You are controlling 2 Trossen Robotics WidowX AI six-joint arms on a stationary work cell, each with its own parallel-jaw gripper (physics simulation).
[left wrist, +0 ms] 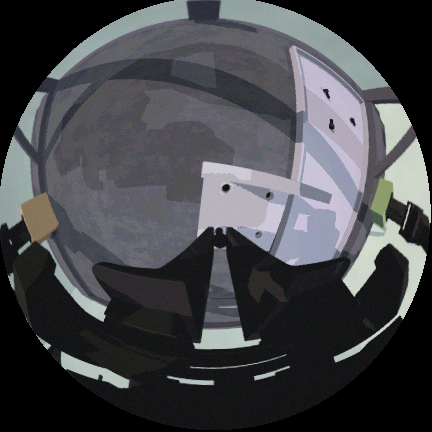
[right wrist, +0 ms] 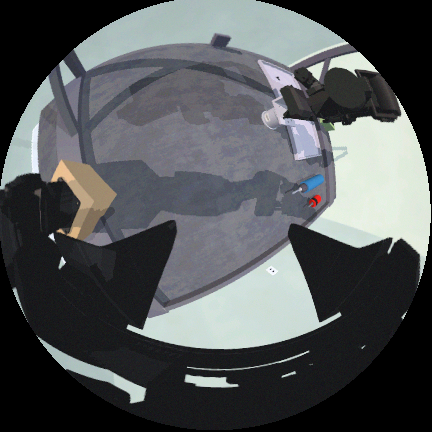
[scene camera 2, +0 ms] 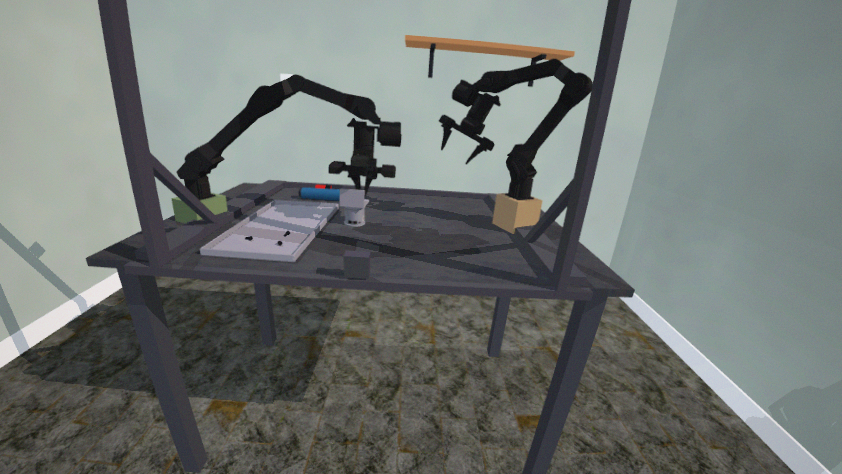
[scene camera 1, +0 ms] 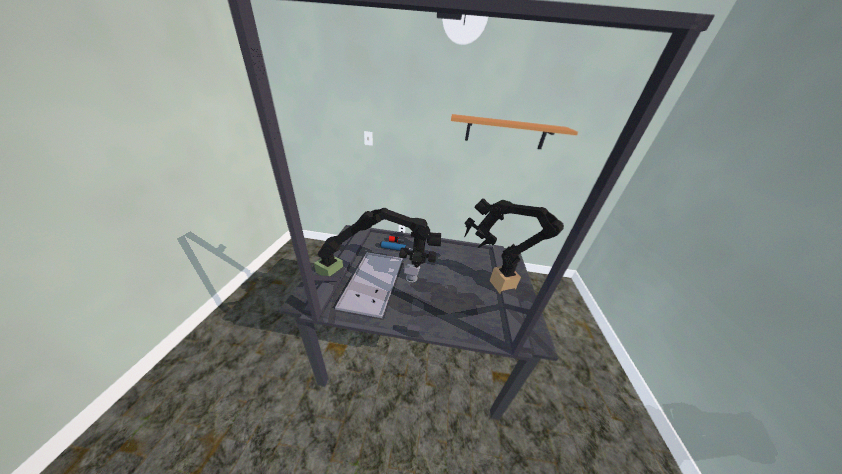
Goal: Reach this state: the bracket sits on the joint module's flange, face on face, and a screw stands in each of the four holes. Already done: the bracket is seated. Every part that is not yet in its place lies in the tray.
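Places are measured from the left arm's base along level axes (x ahead, y left, z up), in millimetres.
Pixels of known places: left gripper, between the fingertips: [left wrist: 219, 231] [right wrist: 284, 115] [scene camera 2: 362, 198] [scene camera 1: 416, 267]; right gripper, between the fingertips: [right wrist: 235, 227] [scene camera 2: 453, 157] [scene camera 1: 471, 242]; left arm's base, origin of its link: [left wrist: 388, 206] [scene camera 2: 198, 196] [scene camera 1: 328, 261]; right arm's base, origin of its link: [right wrist: 62, 205] [scene camera 2: 519, 197] [scene camera 1: 507, 272].
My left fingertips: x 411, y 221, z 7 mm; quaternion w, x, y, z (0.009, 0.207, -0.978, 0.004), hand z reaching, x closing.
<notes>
For each thing: its top centre in the pictures, then the offset to it from my left fingertips. "pt": a spot on its surface instead.
- white joint module, centre of its top: [scene camera 2: 354, 202] [right wrist: 284, 113] [scene camera 1: 412, 269] 14 mm back, 19 mm right, 10 mm down
- small black screw, centre of its top: [left wrist: 219, 242] 1 mm back, 3 mm left, 10 mm up
- white tray, centre of its top: [left wrist: 344, 169] [scene camera 2: 282, 221] [right wrist: 297, 105] [scene camera 1: 373, 279] 168 mm back, 154 mm right, 58 mm down
- blue-handled tool, a spot on its surface: [scene camera 2: 319, 193] [scene camera 1: 391, 246] pt 246 mm back, 123 mm left, 47 mm down
- grey block, centre of its top: [scene camera 2: 357, 252] [right wrist: 223, 34] [scene camera 1: 413, 327] 169 mm ahead, 310 mm right, 17 mm down
The pale bracket [scene camera 1: 412, 269] [scene camera 2: 351, 198] [left wrist: 214, 210] sits on the white joint module [scene camera 1: 411, 277] [scene camera 2: 354, 217] [right wrist: 270, 120]. Three dark, empty holes show in the left wrist view; the fourth is hidden behind the fingertips. My left gripper [scene camera 1: 417, 264] [scene camera 2: 361, 188] [left wrist: 219, 231] points down at the bracket, shut on a small black screw [left wrist: 220, 240]. I cannot tell whether its tip is in the hole. Three black screws [left wrist: 326, 93] [left wrist: 331, 125] [left wrist: 353, 121] lie in the white tray [scene camera 1: 377, 272] [scene camera 2: 291, 257] [left wrist: 296, 85]. My right gripper [scene camera 1: 473, 240] [scene camera 2: 455, 155] [right wrist: 235, 227] is open and empty, high at the right.
A blue-handled tool [scene camera 1: 392, 245] [scene camera 2: 319, 193] [right wrist: 313, 183] and a red one [scene camera 1: 392, 238] [right wrist: 315, 201] lie at the back of the table, behind the tray. A grey block [scene camera 2: 357, 263] is at the table's front edge. Dark frame posts [scene camera 2: 130, 117] stand at the table's sides.
</notes>
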